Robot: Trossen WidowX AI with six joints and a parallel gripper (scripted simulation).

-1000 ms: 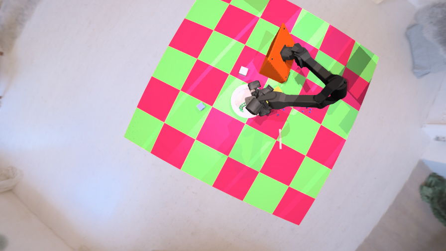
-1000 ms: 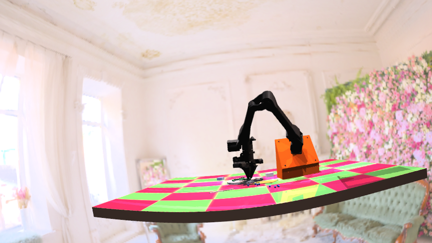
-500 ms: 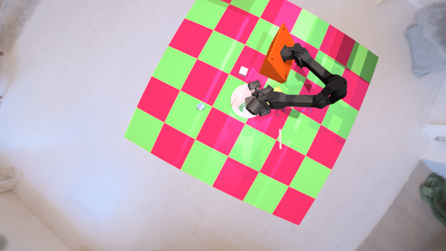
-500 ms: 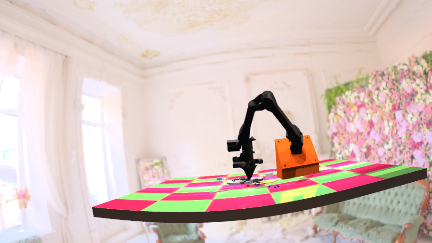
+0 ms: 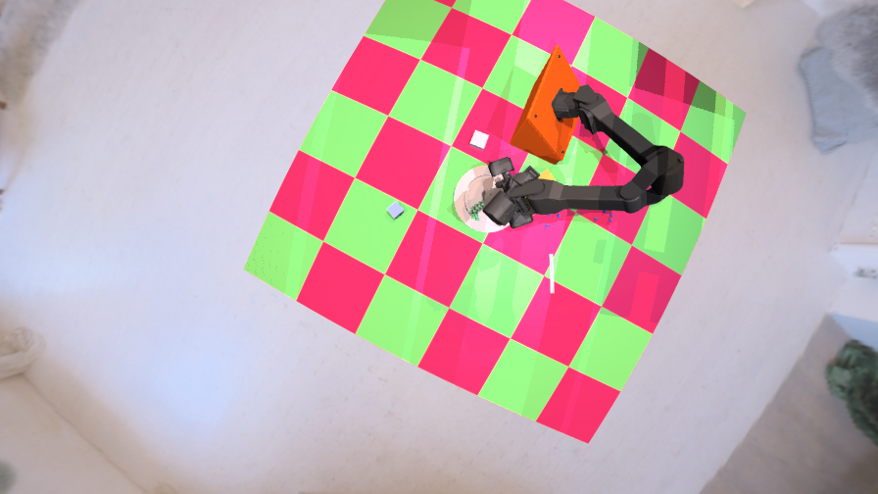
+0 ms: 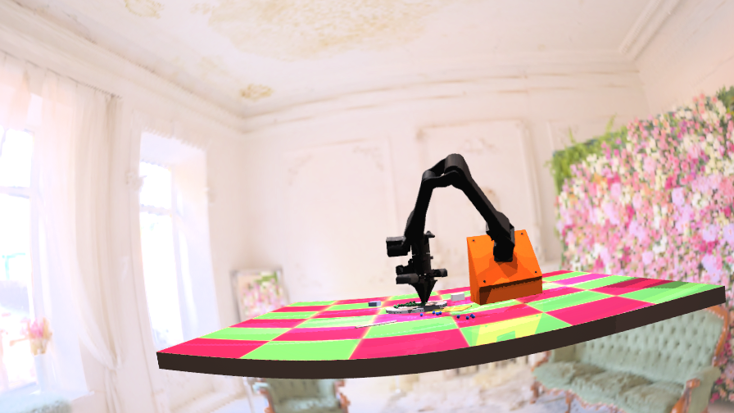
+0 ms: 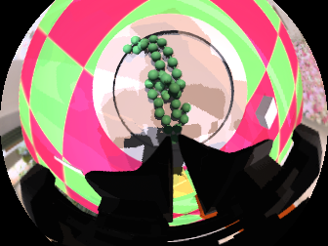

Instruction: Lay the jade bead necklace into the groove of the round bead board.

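Right now my gripper tip is 30 mm short of the round bead board, 40 mm to the left of it and 10 mm above it. The rest, counted from my gripper tip: white cube: 110 mm behind, 150 mm to the right, 10 mm below; then thin white stick: 110 mm ahead, 250 mm to the left, 20 mm below; then yellow patch: 80 mm behind, 90 mm to the left, 20 mm below.
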